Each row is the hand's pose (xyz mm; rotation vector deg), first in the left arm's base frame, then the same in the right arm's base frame.
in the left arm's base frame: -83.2 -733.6 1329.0 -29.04 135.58 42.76
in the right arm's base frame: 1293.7 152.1 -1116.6 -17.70 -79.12 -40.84
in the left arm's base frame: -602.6 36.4 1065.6 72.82 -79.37 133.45
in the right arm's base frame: 1440.0 857.6 -474.0 130.94 -16.28 -11.00
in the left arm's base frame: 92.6 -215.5 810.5 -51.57 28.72 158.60
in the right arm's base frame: 786.9 639.8 -845.3 -118.16 -19.88 -108.72
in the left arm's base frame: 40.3 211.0 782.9 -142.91 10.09 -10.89
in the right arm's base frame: 798.2 1057.6 -742.0 -76.29 45.11 145.10
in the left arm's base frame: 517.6 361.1 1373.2 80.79 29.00 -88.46
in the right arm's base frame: 915.8 1289.2 -1470.9 -60.87 98.98 -133.59
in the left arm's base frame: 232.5 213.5 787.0 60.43 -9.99 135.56
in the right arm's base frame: 672.5 1075.0 -886.5 162.40 37.44 2.01
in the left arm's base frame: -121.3 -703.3 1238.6 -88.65 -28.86 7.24
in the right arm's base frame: 1251.8 172.3 -1025.0 -28.44 69.11 95.03
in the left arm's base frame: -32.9 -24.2 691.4 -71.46 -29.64 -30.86
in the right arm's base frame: 781.1 811.1 -652.6 -58.51 76.34 61.78
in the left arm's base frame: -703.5 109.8 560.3 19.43 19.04 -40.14
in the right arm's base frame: 1131.8 883.4 -55.4 -36.84 143.20 -37.43
